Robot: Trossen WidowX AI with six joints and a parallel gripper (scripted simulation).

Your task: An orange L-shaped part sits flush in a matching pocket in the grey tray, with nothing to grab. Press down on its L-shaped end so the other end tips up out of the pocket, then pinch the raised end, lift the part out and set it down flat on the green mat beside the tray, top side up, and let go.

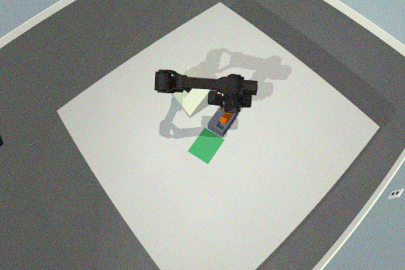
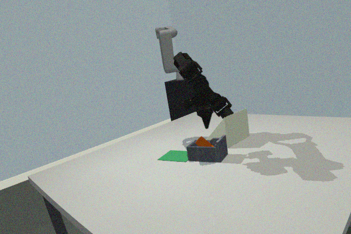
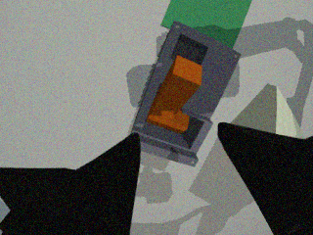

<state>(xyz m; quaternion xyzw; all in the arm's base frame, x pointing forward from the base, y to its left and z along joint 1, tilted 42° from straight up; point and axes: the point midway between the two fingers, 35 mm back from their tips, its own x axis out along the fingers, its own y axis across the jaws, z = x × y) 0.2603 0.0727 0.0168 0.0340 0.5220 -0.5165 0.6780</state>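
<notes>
The orange L-shaped part is 10 cm below my gripper tip and 2 cm behind it. The rest, counted from my gripper tip: green mat 17 cm to the right, 16 cm below, 3 cm ahead.
</notes>
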